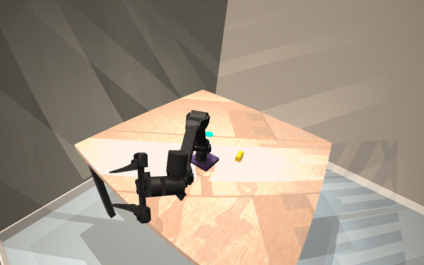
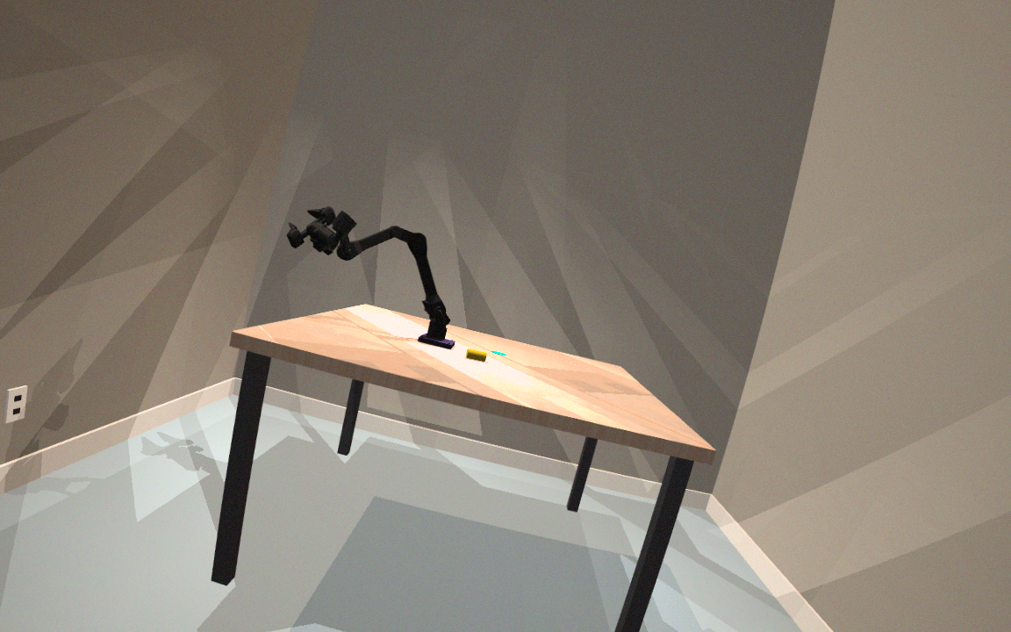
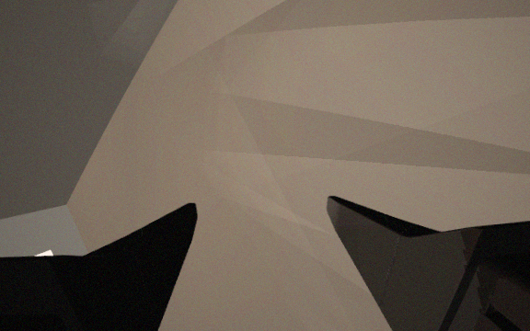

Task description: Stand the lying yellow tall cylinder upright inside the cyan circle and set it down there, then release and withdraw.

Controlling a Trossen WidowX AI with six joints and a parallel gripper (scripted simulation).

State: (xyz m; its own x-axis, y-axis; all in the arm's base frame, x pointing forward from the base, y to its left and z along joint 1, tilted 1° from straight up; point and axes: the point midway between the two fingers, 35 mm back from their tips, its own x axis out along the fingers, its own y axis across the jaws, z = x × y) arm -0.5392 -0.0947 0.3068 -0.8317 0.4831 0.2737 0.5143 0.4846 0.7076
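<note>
The yellow tall cylinder is 730 mm ahead of my gripper tip, 80 mm to the right of it and 320 mm below it. From my gripper tip the other things lie so: cyan circle: 820 mm ahead, 180 mm to the left, 330 mm below.
</note>
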